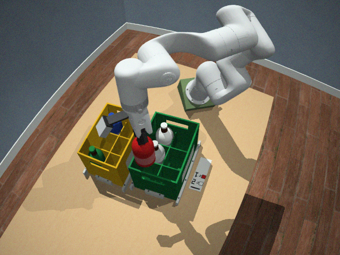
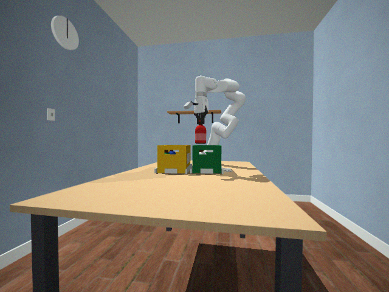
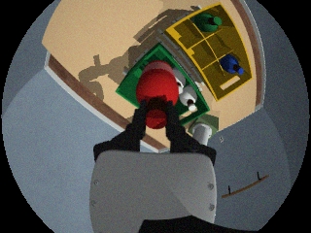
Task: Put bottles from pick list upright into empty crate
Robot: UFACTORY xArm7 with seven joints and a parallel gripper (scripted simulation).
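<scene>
The red-labelled bottle lies 70 mm below my hand. Round my hand: green-labelled bottle 250 mm below, 210 mm to the right, 100 mm ahead; green crate 250 mm below, 100 mm behind, 10 mm to the left; yellow crate 250 mm below, 190 mm to the right.
</scene>
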